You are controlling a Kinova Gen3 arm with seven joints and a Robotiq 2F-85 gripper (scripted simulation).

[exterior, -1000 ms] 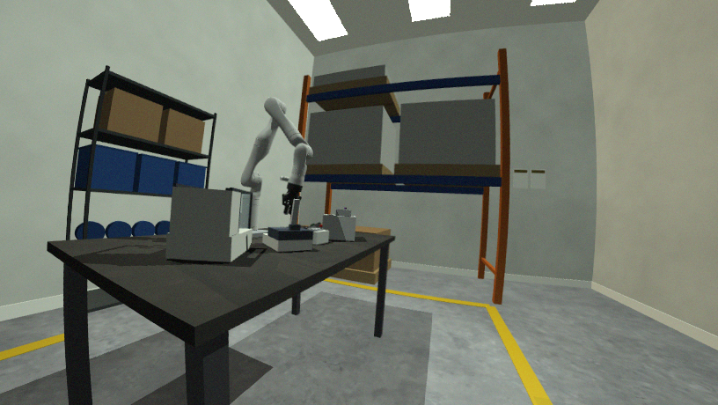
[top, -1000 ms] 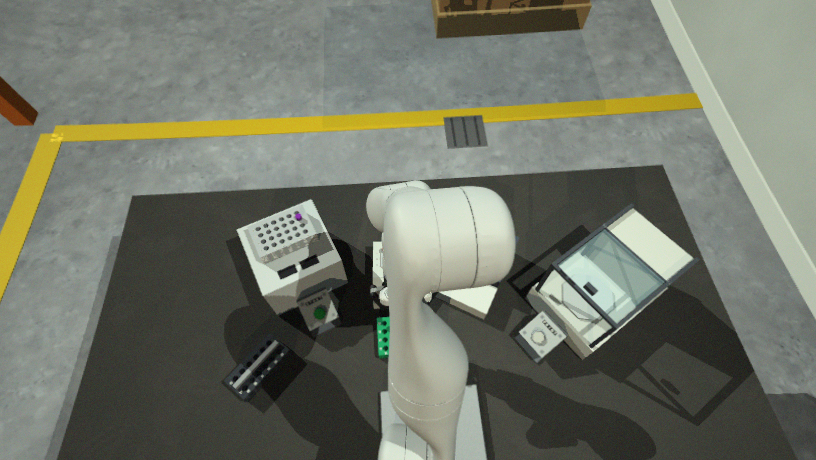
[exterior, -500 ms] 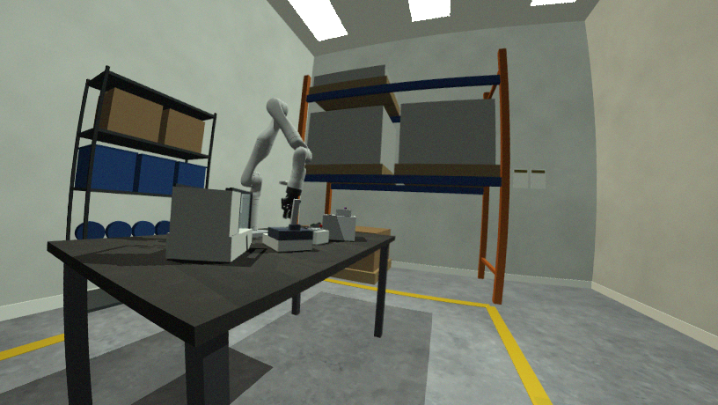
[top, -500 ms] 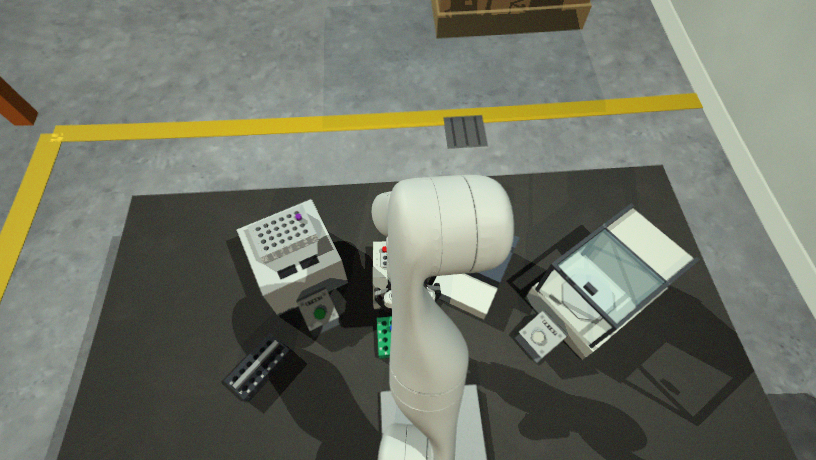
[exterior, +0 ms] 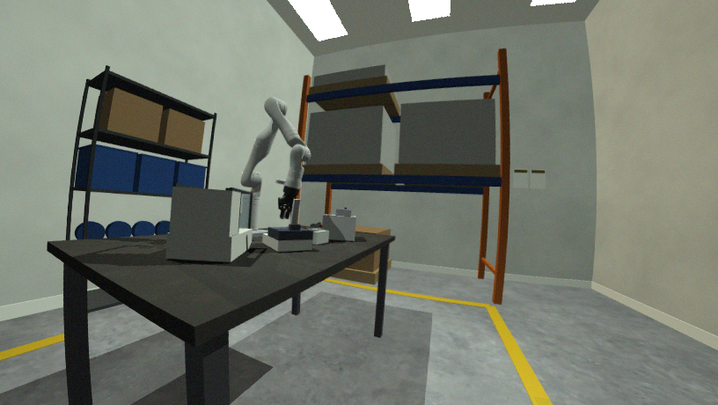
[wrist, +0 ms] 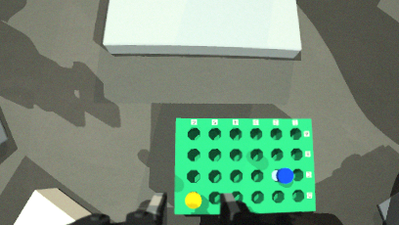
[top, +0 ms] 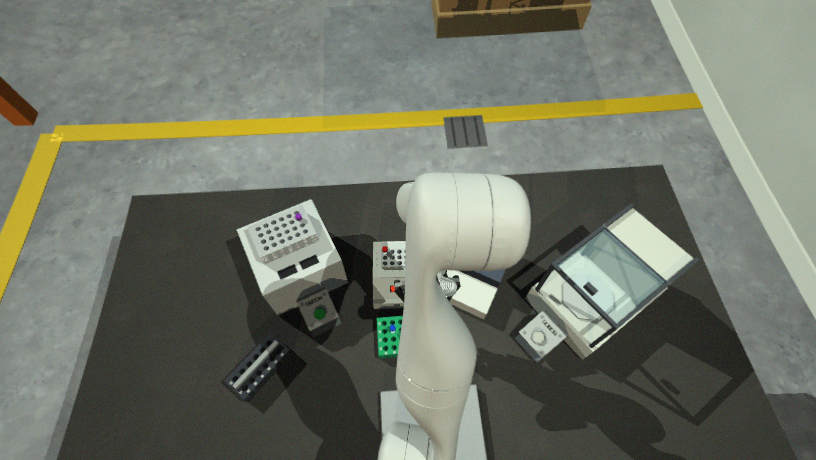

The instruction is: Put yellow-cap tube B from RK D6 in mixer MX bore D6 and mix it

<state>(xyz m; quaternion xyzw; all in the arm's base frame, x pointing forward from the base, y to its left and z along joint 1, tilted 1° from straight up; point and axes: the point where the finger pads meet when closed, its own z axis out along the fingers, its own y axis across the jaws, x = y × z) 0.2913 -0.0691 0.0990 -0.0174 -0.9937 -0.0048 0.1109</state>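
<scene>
The tube B is 10 cm below my hand. Round my hand: blue-capped tube 10 cm below, 8 cm to the left, 2 cm behind; then dry block DB 12 cm ahead, 9 cm below, 5 cm to the left; then green tube rack RK 11 cm below, 5 cm to the left, 3 cm behind.
</scene>
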